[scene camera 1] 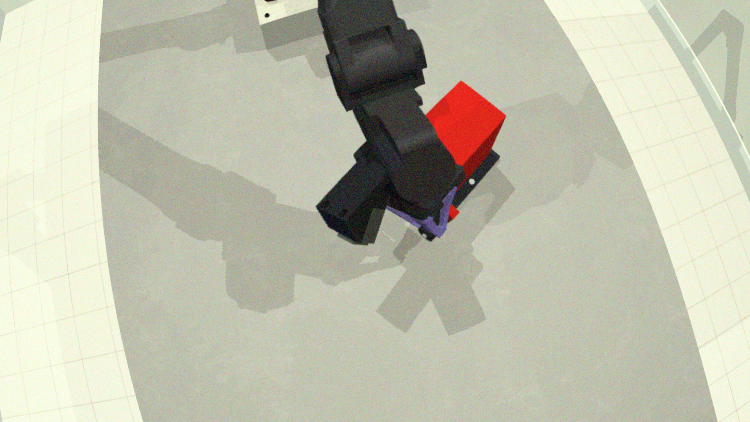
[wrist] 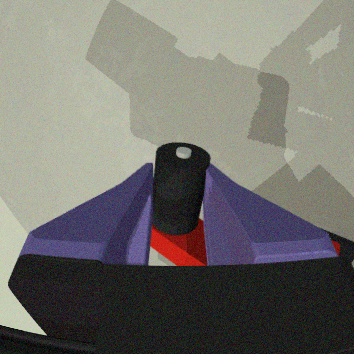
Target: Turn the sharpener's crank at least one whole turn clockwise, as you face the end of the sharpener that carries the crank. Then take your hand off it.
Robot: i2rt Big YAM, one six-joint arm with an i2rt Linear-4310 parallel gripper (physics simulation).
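Places are measured from the arm's base along level axes (x ahead, y right, z down), in centimetres.
Where they show: gripper, fingertip midpoint: point(scene camera 1: 434, 230) point(wrist: 177, 174).
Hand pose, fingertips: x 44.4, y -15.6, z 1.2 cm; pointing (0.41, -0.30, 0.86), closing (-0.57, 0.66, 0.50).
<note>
Each offset is from my fingertips to the centre of the thing. "pt": to the spot under its first point. Level surfaces: height alone.
The sharpener {pt dy -5.1, dx -12.3, dz -6.1 cm} point(scene camera 1: 466, 115) is a red box on a dark base {pt dy -8.4, dx -8.9, dz +5.9 cm} point(scene camera 1: 479, 175), right of the arm in the scene view. Part of it is hidden behind the arm. The crank's black knob {dy +0.0, dx -0.5, dz -0.5 cm} point(wrist: 181, 192) point(scene camera 1: 426, 235) has a light pin at its end and stands between the purple fingers. My gripper point(wrist: 177, 174) point(scene camera 1: 432, 228) is shut on this knob, at the lower left end of the sharpener. A red crank arm point(wrist: 175, 248) shows below the knob in the wrist view. A small red piece {pt dy -2.5, dx -1.5, dz -1.5 cm} point(scene camera 1: 454, 212) shows beside the fingers in the scene view; the crank's hub is hidden.
A pale block with dark holes point(scene camera 1: 285, 11) stands at the top edge of the scene view, left of the arm. The grey table top {dz +6.7 cm} point(scene camera 1: 340, 356) carries shadows of the arm. Pale tiled floor point(scene camera 1: 47, 325) shows beyond its curved edges.
</note>
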